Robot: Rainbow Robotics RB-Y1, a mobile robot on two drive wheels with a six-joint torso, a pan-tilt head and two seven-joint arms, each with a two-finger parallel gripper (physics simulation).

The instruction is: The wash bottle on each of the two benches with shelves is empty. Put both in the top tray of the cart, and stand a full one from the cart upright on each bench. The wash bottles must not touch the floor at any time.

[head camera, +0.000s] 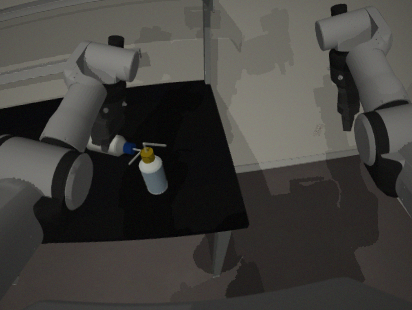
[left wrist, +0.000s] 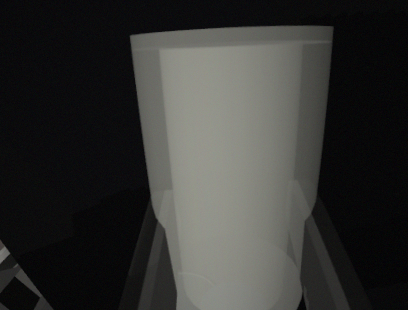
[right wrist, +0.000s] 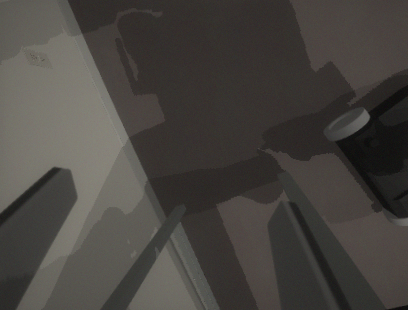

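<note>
A white wash bottle with blue cap (left wrist: pixel 232 119) is present; in the right wrist view it is out of frame. The left gripper (head camera: pixel 109 145) is also visible in the left wrist view (left wrist: pixel 231 201). The right gripper (head camera: pixel 347 116) is also visible in the right wrist view (right wrist: pixel 176 199).
</note>
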